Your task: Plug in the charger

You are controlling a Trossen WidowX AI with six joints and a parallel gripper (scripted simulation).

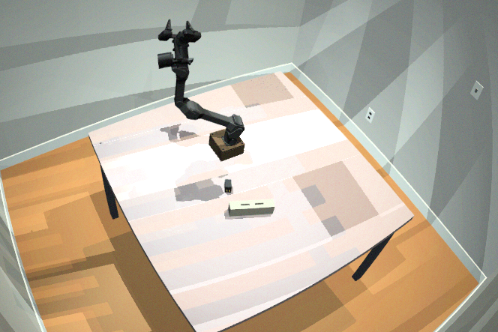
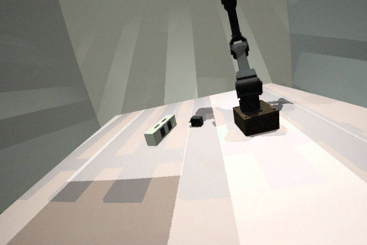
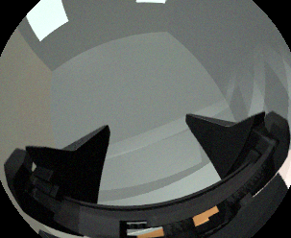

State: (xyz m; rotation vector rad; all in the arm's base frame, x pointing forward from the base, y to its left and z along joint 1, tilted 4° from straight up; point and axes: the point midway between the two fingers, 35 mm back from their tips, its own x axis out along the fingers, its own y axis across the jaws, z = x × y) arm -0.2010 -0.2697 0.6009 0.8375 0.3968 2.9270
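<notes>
The black charger is 430 mm ahead of my gripper tip, 120 mm to the left of it and 690 mm below it.
</notes>
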